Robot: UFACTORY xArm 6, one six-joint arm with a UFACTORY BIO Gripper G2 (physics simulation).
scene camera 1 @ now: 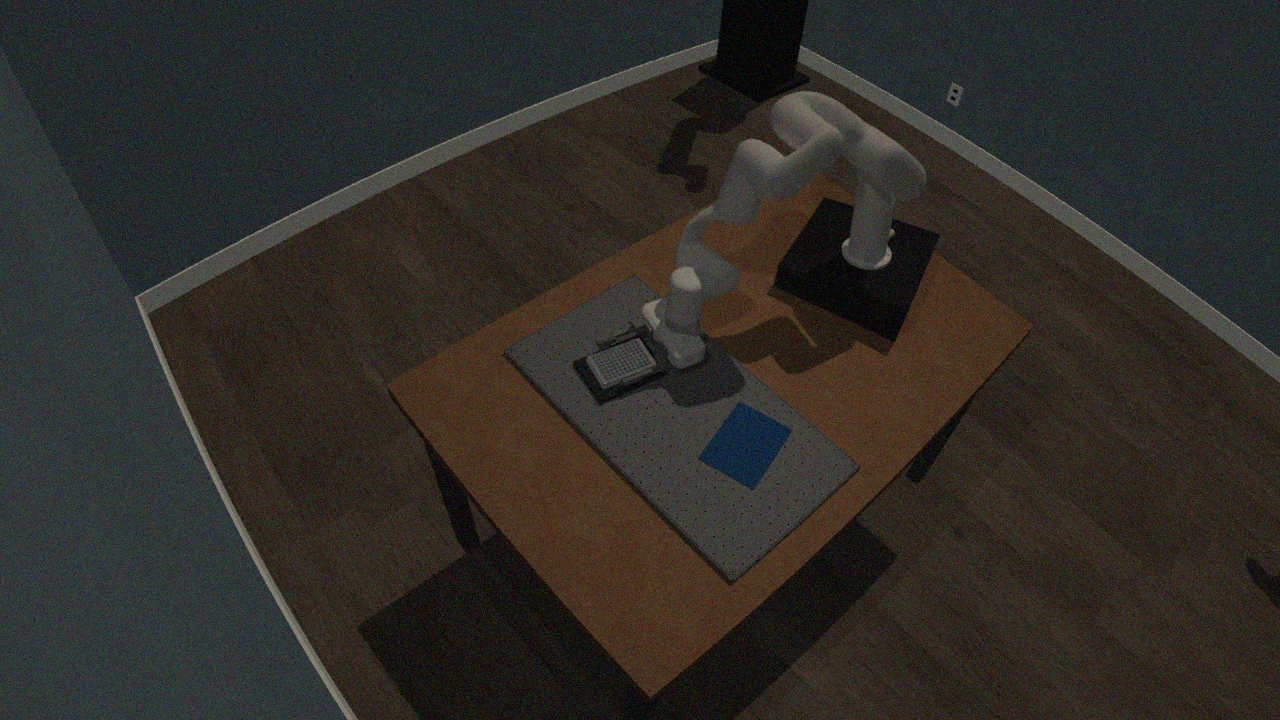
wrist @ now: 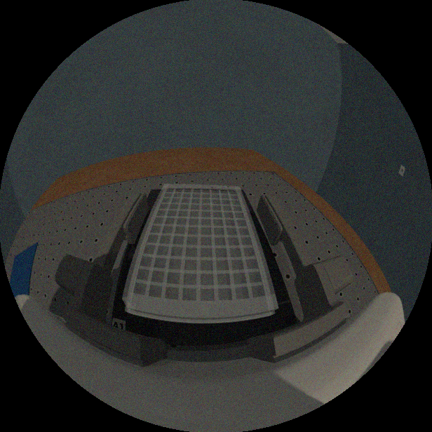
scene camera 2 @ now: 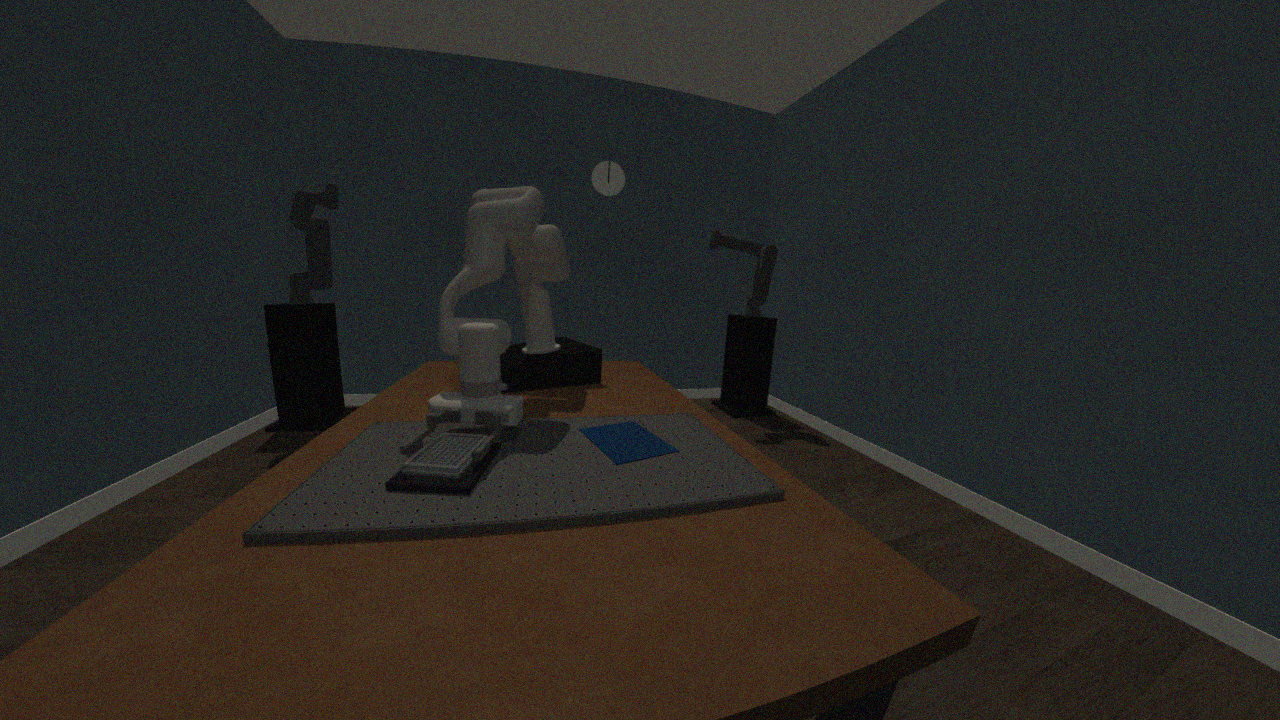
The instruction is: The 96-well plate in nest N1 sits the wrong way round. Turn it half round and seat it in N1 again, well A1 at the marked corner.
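Observation:
The pale 96-well plate (scene camera 1: 620, 363) (scene camera 2: 447, 454) (wrist: 200, 250) lies in the black nest N1 (scene camera 1: 608, 393) (scene camera 2: 429, 486) (wrist: 200, 336), its long side running away from the wrist camera. An "A1" label (wrist: 118, 325) marks the nest's near left corner in the wrist view. Well A1 on the plate cannot be made out. My gripper (scene camera 1: 623, 358) (scene camera 2: 450, 444) (wrist: 202, 220) is open, one finger along each long side of the plate, with gaps between the fingers and the plate in the wrist view. The fingertips' exact height is hard to tell.
The nest stands on a grey perforated board (scene camera 1: 662, 465) (scene camera 2: 554, 501) (wrist: 95, 220) on the wooden table (scene camera 1: 537, 483) (scene camera 2: 537, 617) (wrist: 210, 159). A blue square (scene camera 1: 744, 445) (scene camera 2: 628, 442) (wrist: 24, 270) lies on the same board. The arm's black base block (scene camera 1: 832, 286) (scene camera 2: 572, 365) stands behind.

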